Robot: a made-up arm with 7 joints.
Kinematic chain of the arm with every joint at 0, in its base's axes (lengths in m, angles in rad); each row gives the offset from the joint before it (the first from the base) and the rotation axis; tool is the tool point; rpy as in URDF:
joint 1: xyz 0 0 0.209 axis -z
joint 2: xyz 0 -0.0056 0.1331 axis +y
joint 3: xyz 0 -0.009 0.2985 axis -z
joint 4: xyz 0 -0.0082 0.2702 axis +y
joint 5: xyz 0 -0.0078 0.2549 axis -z
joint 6: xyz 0 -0.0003 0.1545 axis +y
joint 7: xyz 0 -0.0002 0.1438 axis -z
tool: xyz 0 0 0 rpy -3.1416 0 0
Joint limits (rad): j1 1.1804..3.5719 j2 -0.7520..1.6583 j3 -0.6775..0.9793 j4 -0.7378..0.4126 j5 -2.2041..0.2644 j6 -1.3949..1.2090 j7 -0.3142..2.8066
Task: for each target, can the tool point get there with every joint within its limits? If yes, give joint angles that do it. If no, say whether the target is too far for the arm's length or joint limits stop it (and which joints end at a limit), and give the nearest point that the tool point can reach.
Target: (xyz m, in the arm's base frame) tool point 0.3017 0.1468 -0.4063
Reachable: no: joint limits stop it (at a limit: joint 1, joint 2, joint 4, joint 6) | nearest point 0.4530 -0.7960 -0.0181 | short by 1.031 m
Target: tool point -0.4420 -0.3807 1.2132
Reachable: yes | joints 2.1215 0.5307 0.2803 0.1827 -1.5384 -1.1277 0.1924
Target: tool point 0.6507 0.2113 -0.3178
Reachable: no: joint limits stop it (at a limit: joint 2, joint 4, joint 6) | nearest point 0.7928 0.2574 0.6512 | short by 0.980 m
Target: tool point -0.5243 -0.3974 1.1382
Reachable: yes | joints 2.4501 1.0103 -0.2821 -0.6377 -1.6714 0.7100 -0.0728
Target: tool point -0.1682 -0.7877 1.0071
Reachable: yes | joints 1.4922 1.1533 -0.5404 -0.6365 -0.3087 -0.3786 2.0978
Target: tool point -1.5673 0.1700 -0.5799
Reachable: no: too far | nearest point -1.0197 0.1106 -0.0082 | short by 0.794 m
